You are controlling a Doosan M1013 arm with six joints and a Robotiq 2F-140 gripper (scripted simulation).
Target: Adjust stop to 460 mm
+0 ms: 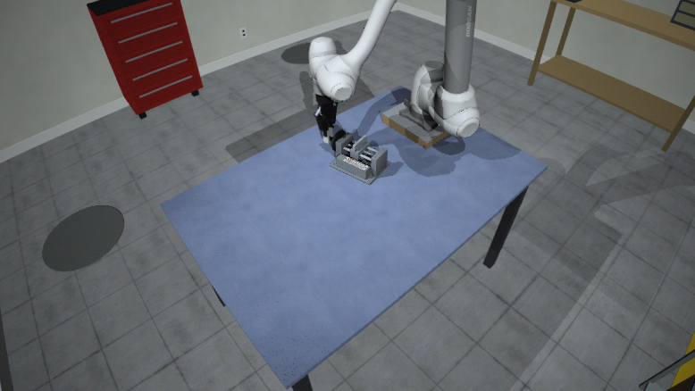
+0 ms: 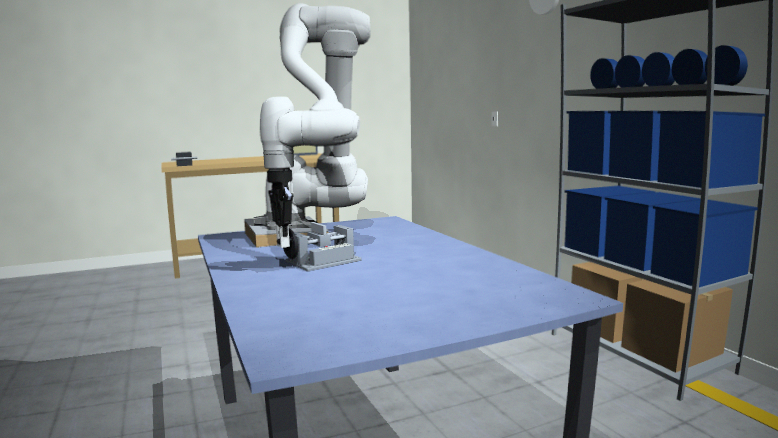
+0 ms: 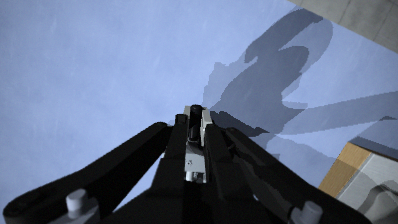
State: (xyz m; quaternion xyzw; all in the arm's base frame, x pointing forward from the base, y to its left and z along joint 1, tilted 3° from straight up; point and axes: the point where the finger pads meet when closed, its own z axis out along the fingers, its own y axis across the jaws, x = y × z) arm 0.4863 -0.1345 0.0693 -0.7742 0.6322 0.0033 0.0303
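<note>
The black handwheel lies 10 mm behind my hand, 20 mm to the left of it and 20 mm below it. Round my hand: grey stop block (50 mm behind, 130 mm to the left, 20 mm below).
</note>
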